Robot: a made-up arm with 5 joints.
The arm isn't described. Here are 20 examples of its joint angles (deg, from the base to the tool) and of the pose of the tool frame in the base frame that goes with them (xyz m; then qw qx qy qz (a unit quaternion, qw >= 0)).
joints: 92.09 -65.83 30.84 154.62 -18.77
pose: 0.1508 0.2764 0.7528 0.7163 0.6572 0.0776 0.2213
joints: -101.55 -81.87 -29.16 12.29 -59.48
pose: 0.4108 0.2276 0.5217 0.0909 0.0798 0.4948 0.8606
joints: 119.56 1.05 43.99 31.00 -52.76
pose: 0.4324 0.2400 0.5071 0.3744 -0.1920 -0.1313 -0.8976
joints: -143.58 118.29 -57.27 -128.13 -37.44
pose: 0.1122 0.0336 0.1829 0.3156 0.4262 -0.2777 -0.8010
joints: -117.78 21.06 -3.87 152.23 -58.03
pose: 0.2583 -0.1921 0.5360 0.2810 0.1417 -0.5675 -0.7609
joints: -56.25 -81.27 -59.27 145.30 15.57
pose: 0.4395 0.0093 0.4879 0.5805 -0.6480 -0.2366 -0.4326
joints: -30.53 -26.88 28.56 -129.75 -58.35
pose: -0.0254 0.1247 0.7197 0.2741 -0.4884 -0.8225 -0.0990
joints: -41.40 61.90 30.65 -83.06 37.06
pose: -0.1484 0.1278 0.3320 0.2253 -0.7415 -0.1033 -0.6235
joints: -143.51 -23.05 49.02 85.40 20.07
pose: 0.2087 0.0273 0.8194 0.4263 -0.0020 -0.2388 -0.8725
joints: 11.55 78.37 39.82 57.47 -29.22
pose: 0.1298 0.3028 0.1741 0.7749 -0.4285 -0.4292 -0.1780
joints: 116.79 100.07 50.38 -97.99 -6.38
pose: 0.4276 -0.1443 0.4935 0.8150 -0.2744 -0.1299 0.4936
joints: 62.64 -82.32 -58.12 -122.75 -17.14
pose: -0.0522 -0.1043 0.6026 0.4144 -0.5652 -0.4043 -0.5877
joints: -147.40 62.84 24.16 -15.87 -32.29
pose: 0.0856 -0.2698 0.4949 0.7864 0.1160 -0.3474 0.4974
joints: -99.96 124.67 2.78 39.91 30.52
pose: -0.1390 0.1001 0.1892 0.5201 -0.4564 -0.7013 0.1716
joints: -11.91 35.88 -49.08 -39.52 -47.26
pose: 0.0378 -0.1699 0.4007 0.3758 -0.2454 -0.8781 0.1660
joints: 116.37 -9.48 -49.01 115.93 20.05
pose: -0.0238 0.2506 0.3273 0.7295 -0.4730 0.1978 0.4527
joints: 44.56 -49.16 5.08 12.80 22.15
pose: -0.0274 0.2407 0.6864 0.5990 -0.6815 0.1926 0.3737
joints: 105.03 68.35 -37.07 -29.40 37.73
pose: 0.1178 -0.0331 0.1962 0.5869 0.6236 -0.2679 0.4415
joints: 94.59 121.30 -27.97 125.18 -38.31
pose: 0.1358 -0.2352 0.2863 0.4526 -0.7403 0.0553 -0.4940
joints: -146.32 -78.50 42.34 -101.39 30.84
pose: 0.1010 0.2286 0.7709 0.0915 0.1535 0.8908 -0.4178
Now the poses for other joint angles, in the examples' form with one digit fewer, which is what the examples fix.
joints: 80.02 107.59 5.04 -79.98 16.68
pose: 0.349 -0.138 0.288 0.734 0.027 0.078 0.674
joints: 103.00 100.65 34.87 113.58 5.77
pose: 0.455 -0.126 0.377 0.424 -0.787 -0.145 -0.425
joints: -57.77 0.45 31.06 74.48 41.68
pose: -0.116 0.023 0.696 0.147 -0.285 -0.010 0.947
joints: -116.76 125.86 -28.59 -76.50 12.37
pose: -0.006 0.052 0.170 0.571 -0.103 -0.465 -0.668
